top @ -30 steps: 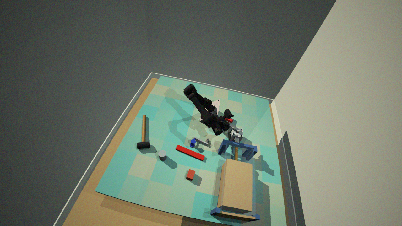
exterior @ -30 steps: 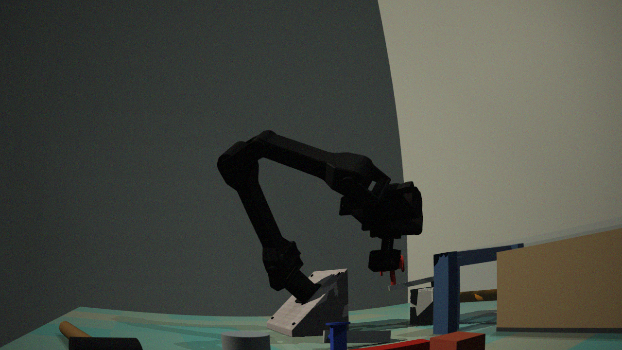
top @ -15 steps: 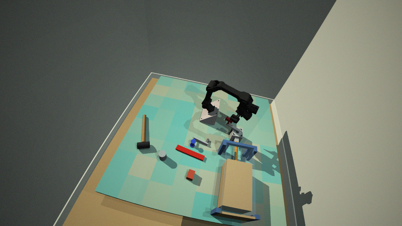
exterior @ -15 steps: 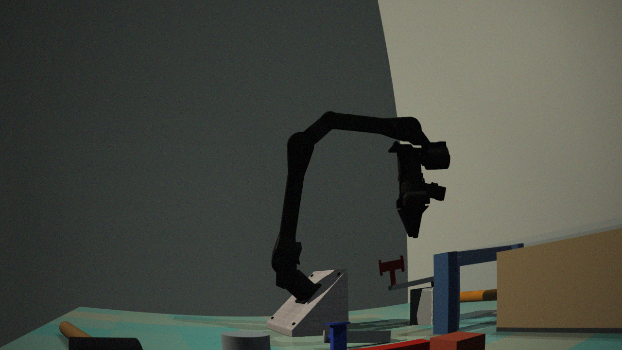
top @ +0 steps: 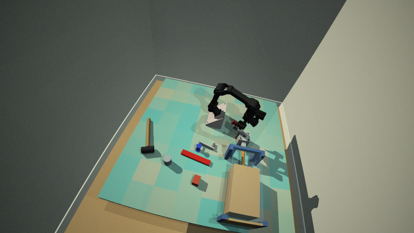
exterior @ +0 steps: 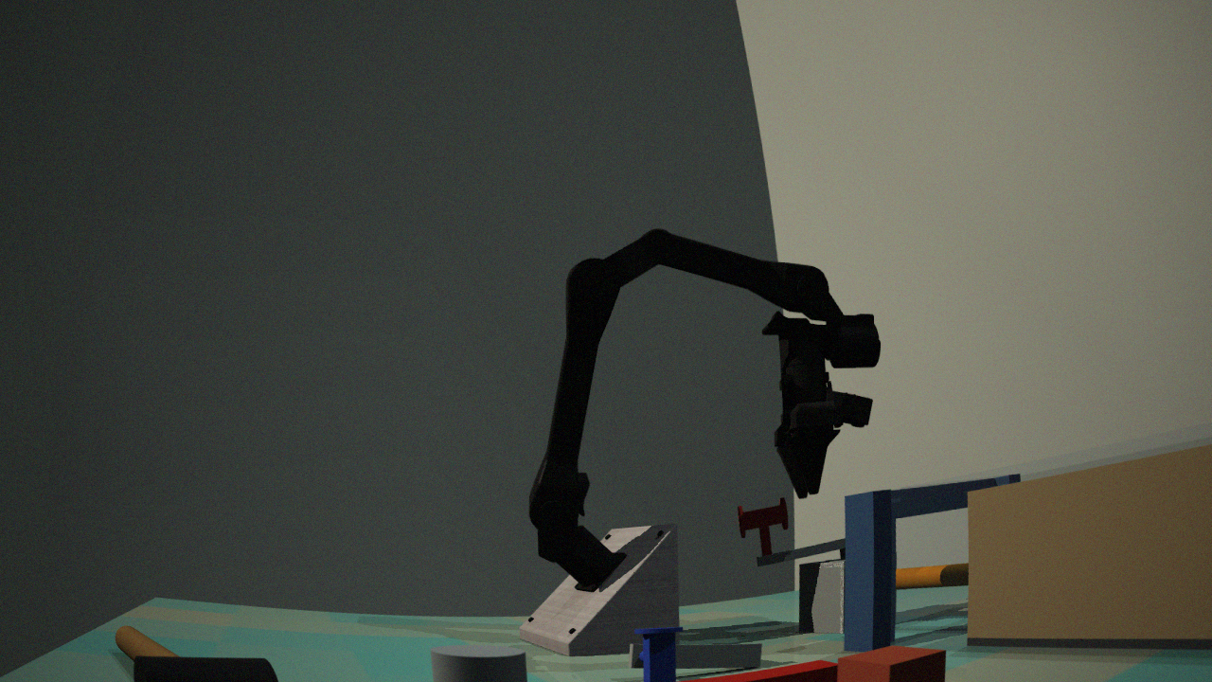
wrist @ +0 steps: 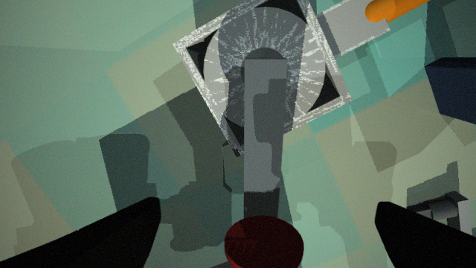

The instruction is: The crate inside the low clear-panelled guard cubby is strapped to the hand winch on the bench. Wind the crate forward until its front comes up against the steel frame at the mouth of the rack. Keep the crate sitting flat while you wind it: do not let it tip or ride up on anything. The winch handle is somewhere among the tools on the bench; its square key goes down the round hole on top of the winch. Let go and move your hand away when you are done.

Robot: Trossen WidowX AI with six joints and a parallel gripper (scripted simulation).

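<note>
The winch handle lies 60 mm below my gripper tip, 10 mm to the right of it and 10 mm behind it. Also, from my gripper tip: red knob (50 mm to the right, 40 mm below, 20 mm behind); then blue steel frame (180 mm ahead, 70 mm below, 50 mm to the left); then grey winch (140 mm below, 40 mm to the left, 10 mm ahead).
</note>
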